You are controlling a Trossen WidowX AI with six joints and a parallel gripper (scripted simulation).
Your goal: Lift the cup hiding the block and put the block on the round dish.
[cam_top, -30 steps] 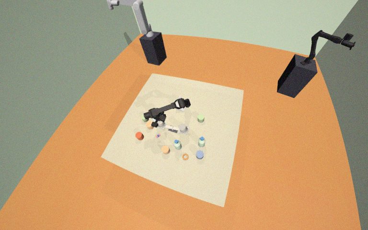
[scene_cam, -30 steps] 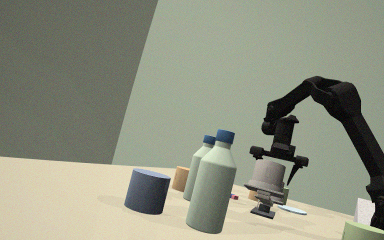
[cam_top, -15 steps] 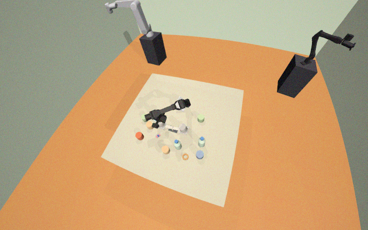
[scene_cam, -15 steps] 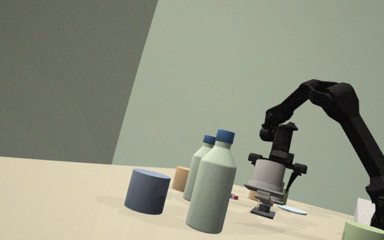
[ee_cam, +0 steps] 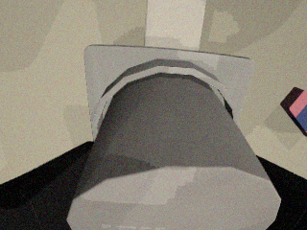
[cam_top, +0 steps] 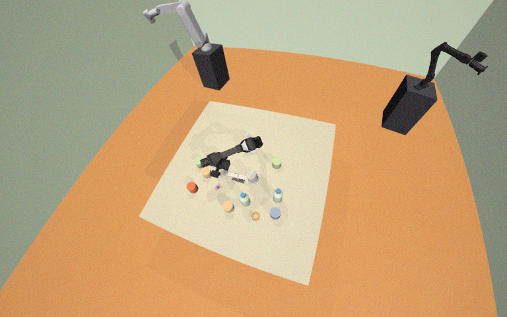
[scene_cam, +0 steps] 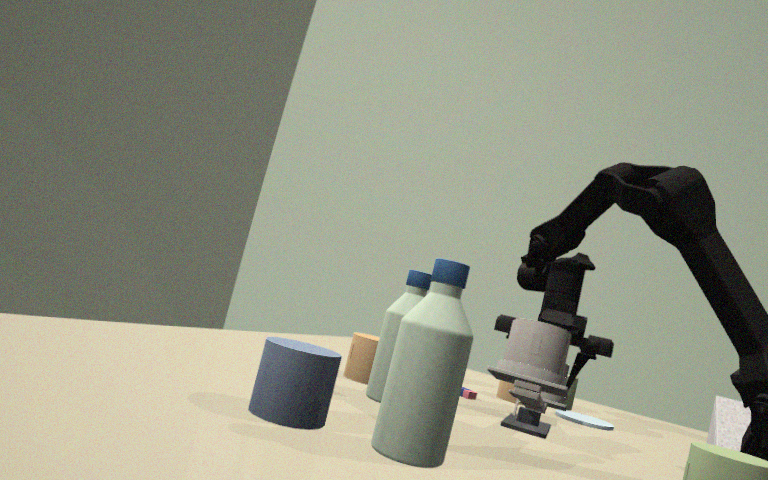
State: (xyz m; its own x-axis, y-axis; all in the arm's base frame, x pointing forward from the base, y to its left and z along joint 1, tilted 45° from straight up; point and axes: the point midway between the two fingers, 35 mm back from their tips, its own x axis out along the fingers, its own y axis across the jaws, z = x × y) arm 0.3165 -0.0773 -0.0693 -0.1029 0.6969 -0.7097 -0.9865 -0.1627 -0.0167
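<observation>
The pale blue round dish lies 6 cm behind my gripper tip, 10 cm to the right of it and 4 cm below it. From my gripper tip the other things lie so: red-blue piece 12 cm ahead, 3 cm to the left, 4 cm below; then mint-green block right at my gripper tip; then grey cup 2 cm to the right, 1 cm above.
</observation>
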